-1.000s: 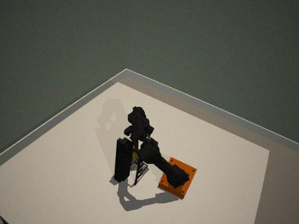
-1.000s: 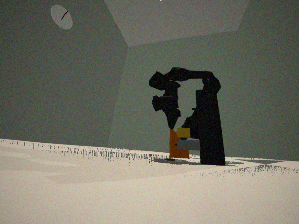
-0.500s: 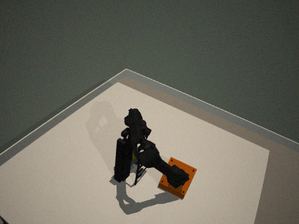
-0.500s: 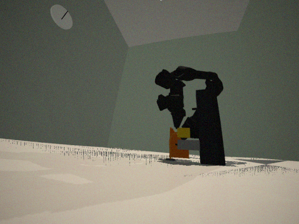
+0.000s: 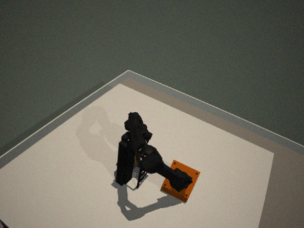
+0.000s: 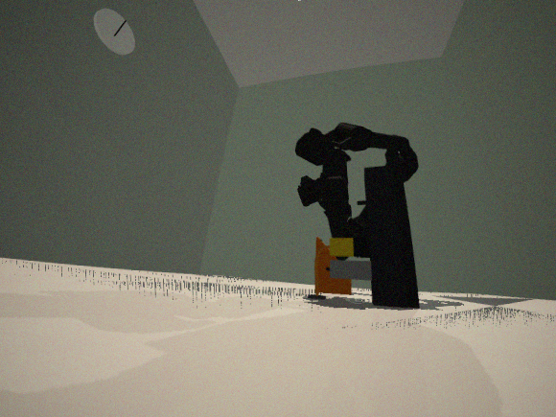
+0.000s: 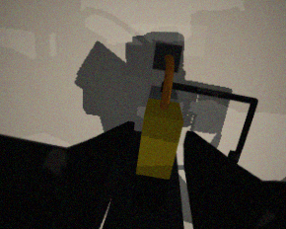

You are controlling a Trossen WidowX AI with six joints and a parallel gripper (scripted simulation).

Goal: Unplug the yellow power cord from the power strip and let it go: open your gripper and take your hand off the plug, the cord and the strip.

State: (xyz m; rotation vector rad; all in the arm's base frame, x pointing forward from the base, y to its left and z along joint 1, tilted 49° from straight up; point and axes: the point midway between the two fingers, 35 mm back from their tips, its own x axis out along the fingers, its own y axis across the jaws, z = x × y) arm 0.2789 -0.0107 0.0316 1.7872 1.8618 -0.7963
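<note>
My gripper tip is now 30 mm to the right of the yellow plug and 10 mm above it. Round my gripper tip: black post: 10 mm ahead, 130 mm to the left, 30 mm above.
</note>
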